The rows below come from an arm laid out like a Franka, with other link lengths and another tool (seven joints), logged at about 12 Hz.
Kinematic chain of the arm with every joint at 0, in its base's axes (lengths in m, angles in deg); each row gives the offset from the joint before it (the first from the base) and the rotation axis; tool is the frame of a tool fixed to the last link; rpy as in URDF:
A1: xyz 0 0 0.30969 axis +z
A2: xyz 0 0 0 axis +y
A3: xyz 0 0 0.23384 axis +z
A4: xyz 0.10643 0 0 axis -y
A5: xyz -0.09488 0 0.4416 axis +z
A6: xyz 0 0 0 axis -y
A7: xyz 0.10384 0 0 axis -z
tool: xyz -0.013 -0.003 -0.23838 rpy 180 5.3 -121
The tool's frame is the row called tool.
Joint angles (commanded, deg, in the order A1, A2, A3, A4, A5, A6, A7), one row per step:
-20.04 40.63 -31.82 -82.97 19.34 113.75 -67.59
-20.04 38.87 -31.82 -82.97 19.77 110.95 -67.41
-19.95 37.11 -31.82 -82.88 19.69 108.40 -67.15
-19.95 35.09 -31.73 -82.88 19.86 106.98 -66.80
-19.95 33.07 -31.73 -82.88 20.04 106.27 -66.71
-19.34 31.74 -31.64 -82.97 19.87 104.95 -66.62
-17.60 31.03 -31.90 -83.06 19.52 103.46 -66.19
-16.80 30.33 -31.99 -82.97 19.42 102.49 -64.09
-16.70 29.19 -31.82 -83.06 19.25 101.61 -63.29
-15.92 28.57 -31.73 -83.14 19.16 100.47 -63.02
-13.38 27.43 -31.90 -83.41 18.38 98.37 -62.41
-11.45 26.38 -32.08 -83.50 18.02 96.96 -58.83
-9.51 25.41 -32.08 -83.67 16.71 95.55 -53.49
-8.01 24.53 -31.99 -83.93 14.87 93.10 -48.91
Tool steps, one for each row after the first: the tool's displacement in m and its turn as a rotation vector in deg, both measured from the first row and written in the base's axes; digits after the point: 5 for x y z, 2 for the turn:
0.00094 0.00800 0.01568 1.88 -0.35 -0.48
0.00218 0.01502 0.03282 3.24 -0.51 -0.64
0.00661 0.01879 0.05340 3.84 -1.71 -0.95
0.01144 0.01948 0.07535 3.83 -3.33 -1.04
0.01722 0.02885 0.08758 4.49 -3.60 -0.36
0.02731 0.04614 0.09359 5.22 -2.93 0.84
0.03281 0.05540 0.10131 5.52 -2.80 -0.43
0.03433 0.06000 0.11174 5.88 -3.10 -0.90
0.03930 0.07146 0.11631 6.64 -2.79 -0.26
0.05167 0.09860 0.12457 7.55 -1.55 1.73
0.06148 0.11930 0.13434 7.87 -0.85 0.08
0.06836 0.13978 0.14214 7.46 0.81 -2.97
0.06659 0.15815 0.14714 7.28 3.67 -5.57

